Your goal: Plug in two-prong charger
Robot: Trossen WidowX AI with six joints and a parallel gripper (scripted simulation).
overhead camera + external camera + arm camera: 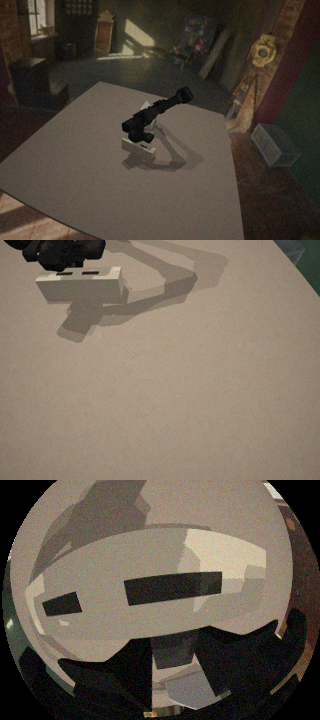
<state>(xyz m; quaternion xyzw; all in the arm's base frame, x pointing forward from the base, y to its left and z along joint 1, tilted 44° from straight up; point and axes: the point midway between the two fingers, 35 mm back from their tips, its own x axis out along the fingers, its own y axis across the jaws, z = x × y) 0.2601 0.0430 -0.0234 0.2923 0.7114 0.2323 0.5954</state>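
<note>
My gripper tip is now 20 mm short of the black two-prong charger and 10 mm below it.
</note>
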